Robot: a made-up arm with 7 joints. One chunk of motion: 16 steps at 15 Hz.
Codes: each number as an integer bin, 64 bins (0 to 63) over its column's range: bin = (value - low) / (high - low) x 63, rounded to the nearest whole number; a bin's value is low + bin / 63 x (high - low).
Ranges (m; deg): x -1.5..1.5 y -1.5..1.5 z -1.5..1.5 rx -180..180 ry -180..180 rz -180..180
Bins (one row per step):
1: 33 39 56 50 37 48
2: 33 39 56 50 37 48
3: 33 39 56 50 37 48
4: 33 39 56 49 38 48
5: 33 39 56 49 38 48
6: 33 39 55 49 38 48
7: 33 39 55 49 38 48
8: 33 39 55 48 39 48
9: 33 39 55 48 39 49
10: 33 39 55 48 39 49
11: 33 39 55 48 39 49
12: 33 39 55 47 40 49
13: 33 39 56 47 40 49
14: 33 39 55 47 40 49
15: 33 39 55 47 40 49
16: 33 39 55 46 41 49
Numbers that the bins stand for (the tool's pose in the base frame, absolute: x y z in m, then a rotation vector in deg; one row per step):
1: 0.0714 0.3571 1.1667 105.71 31.43 94.29
2: 0.0714 0.3571 1.1667 105.71 31.43 94.29
3: 0.0714 0.3571 1.1667 105.71 31.43 94.29
4: 0.0714 0.3571 1.1667 100.00 37.14 94.29
5: 0.0714 0.3571 1.1667 100.00 37.14 94.29
6: 0.0714 0.3571 1.1190 100.00 37.14 94.29
7: 0.0714 0.3571 1.1190 100.00 37.14 94.29
8: 0.0714 0.3571 1.1190 94.29 42.86 94.29
9: 0.0714 0.3571 1.1190 94.29 42.86 100.00
10: 0.0714 0.3571 1.1190 94.29 42.86 100.00
11: 0.0714 0.3571 1.1190 94.29 42.86 100.00
12: 0.0714 0.3571 1.1190 88.57 48.57 100.00
13: 0.0714 0.3571 1.1667 88.57 48.57 100.00
14: 0.0714 0.3571 1.1190 88.57 48.57 100.00
15: 0.0714 0.3571 1.1190 88.57 48.57 100.00
16: 0.0714 0.3571 1.1190 82.86 54.29 100.00

